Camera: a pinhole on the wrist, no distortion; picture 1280 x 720 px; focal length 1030.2 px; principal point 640.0 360.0 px. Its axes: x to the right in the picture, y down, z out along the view. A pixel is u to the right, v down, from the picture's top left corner.
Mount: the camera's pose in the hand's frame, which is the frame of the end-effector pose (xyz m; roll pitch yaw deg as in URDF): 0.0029 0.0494 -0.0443 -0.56 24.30 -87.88
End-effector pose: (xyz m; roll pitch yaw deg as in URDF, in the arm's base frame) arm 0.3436 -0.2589 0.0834 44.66 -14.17 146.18
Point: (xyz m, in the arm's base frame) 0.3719 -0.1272 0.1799
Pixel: 630.4 675.9
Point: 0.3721 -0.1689 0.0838
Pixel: 1111.3 482.1
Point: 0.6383 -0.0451 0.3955
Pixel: 302.0 245.2
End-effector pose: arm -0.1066 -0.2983 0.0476 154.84 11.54 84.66
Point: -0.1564 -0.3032 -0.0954
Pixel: 1039.8 404.3
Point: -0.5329 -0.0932 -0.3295
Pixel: outside the picture
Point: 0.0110 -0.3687 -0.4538
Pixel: 479.9 411.4
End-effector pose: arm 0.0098 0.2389 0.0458 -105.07 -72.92 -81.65
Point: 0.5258 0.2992 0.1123
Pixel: 551.3 454.0
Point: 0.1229 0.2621 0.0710
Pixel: 770.1 442.1
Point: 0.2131 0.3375 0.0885
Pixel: 889.5 390.4
